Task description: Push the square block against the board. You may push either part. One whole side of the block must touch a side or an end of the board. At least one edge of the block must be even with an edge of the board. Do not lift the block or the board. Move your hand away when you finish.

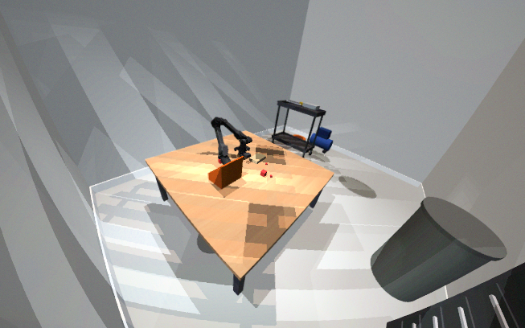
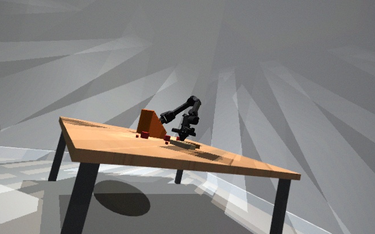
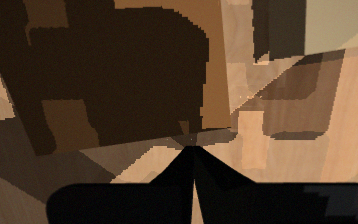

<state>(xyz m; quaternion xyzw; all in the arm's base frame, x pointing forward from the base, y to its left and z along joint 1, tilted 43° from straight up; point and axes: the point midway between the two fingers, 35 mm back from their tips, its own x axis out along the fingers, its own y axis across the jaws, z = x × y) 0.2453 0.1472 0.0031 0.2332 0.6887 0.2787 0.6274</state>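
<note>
My gripper tip is 60 mm short of the square block, 40 mm to the right of it and 10 mm below it. Also, from my gripper tip: board: 140 mm ahead, 80 mm to the right, 10 mm above.
</note>
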